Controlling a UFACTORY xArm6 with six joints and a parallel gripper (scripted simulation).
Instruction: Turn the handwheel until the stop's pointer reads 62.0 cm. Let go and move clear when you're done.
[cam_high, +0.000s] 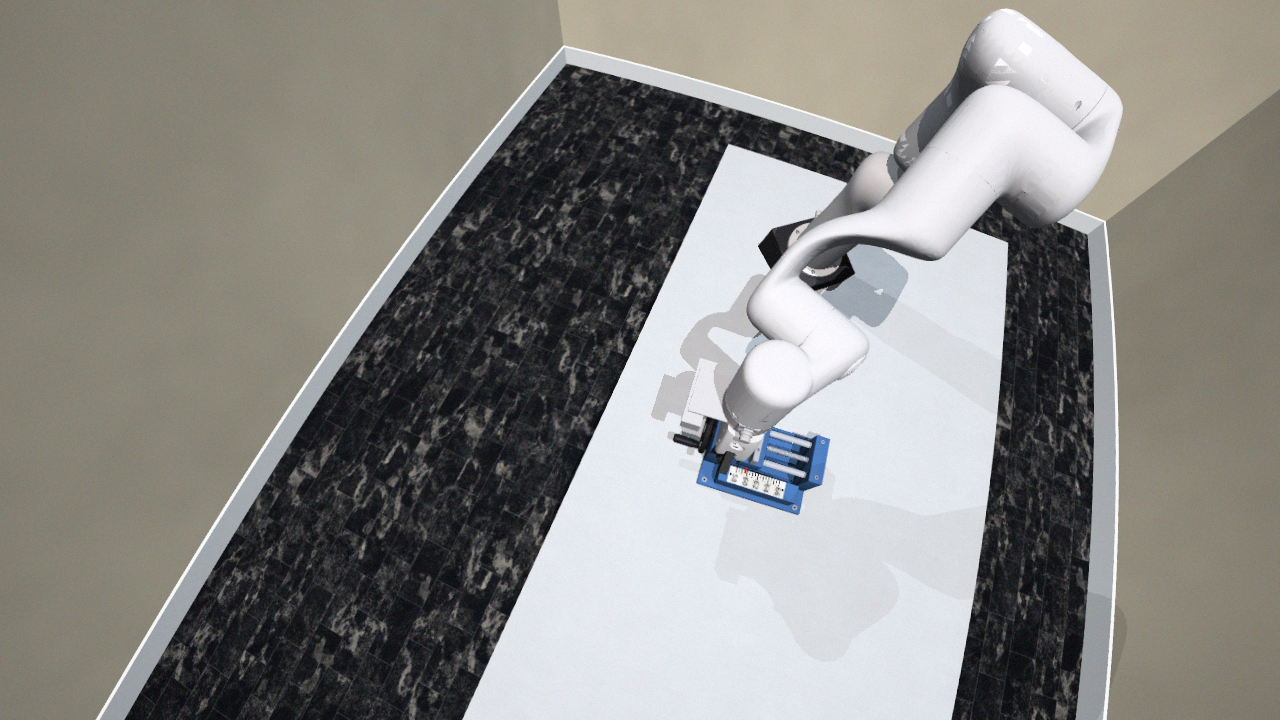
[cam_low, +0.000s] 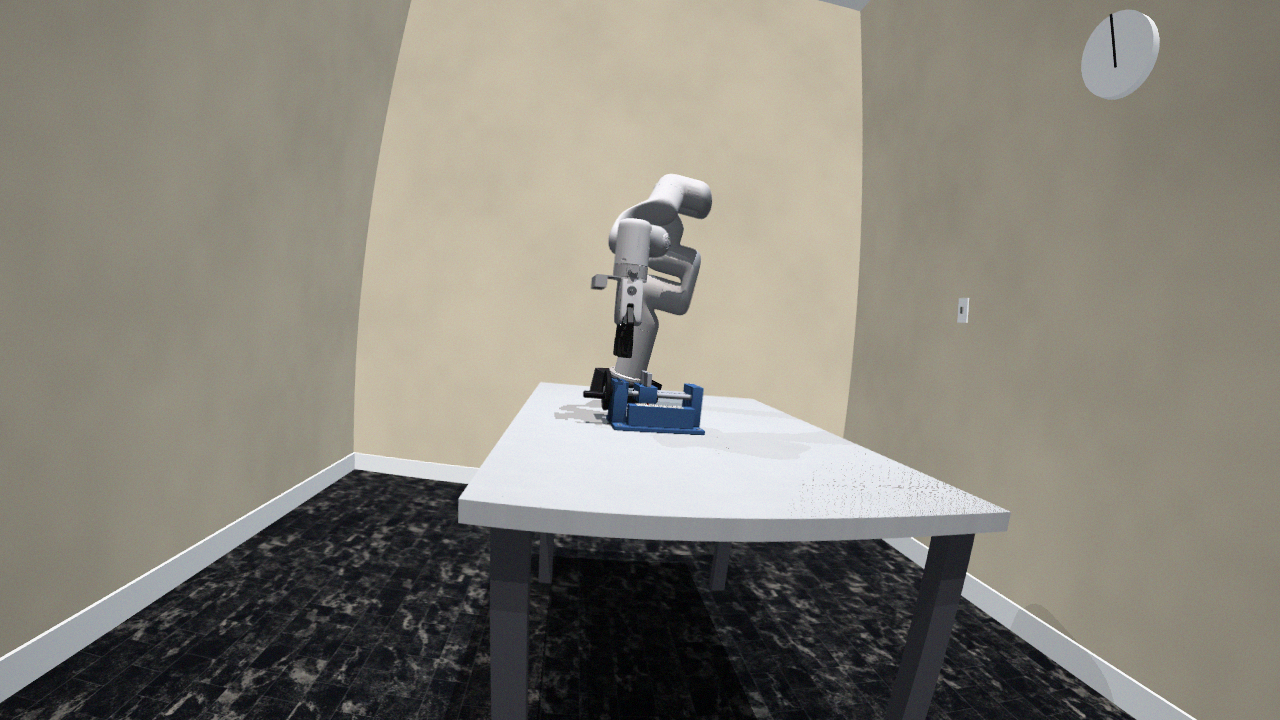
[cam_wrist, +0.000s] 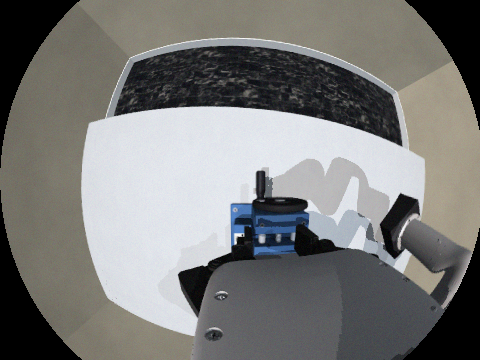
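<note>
The handwheel lies 100 mm below my hand, 40 mm to the right of it and 10 mm behind it. From my hand the other things lie so: stop (80 mm below, 60 mm to the left, 10 mm behind).
</note>
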